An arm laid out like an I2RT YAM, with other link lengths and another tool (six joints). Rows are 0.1 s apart.
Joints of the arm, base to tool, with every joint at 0 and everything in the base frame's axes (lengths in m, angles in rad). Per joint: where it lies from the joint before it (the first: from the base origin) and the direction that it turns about. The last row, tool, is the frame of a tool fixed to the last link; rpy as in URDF.
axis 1: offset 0 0 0.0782 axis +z
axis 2: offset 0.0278 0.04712 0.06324 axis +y
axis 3: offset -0.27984 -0.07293 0 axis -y
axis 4: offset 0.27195 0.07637 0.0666 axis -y
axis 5: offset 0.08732 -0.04 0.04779 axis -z
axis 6: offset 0.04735 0 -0.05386 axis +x
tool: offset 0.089 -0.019 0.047 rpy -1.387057 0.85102 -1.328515
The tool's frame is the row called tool.
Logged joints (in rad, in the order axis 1, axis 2, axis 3, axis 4, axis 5, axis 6), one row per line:
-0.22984, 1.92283, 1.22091, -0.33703, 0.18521, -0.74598
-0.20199, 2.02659, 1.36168, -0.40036, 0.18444, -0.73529
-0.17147, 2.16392, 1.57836, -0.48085, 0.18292, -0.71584
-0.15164, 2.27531, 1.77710, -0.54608, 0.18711, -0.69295
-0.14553, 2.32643, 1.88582, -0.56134, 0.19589, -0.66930
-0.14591, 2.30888, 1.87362, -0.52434, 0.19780, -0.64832
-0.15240, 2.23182, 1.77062, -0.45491, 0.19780, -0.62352
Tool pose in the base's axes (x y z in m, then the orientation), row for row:
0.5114, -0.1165, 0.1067, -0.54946, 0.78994, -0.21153, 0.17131
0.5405, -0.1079, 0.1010, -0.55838, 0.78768, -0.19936, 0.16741
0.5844, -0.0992, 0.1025, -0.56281, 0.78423, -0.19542, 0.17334
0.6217, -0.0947, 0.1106, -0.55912, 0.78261, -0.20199, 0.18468
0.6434, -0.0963, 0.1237, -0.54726, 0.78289, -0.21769, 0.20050
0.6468, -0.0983, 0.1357, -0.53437, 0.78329, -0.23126, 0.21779
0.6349, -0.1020, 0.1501, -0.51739, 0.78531, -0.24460, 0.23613
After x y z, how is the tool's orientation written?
As a quaternion, x y z w.
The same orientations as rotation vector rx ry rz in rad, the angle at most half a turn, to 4 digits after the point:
-1.5600, 2.2428, -0.6006
-1.5888, 2.2412, -0.5672
-1.5962, 2.2241, -0.5542
-1.5759, 2.2059, -0.5693
-1.5294, 2.1879, -0.6084
-1.4796, 2.1689, -0.6403
-1.4189, 2.1536, -0.6708

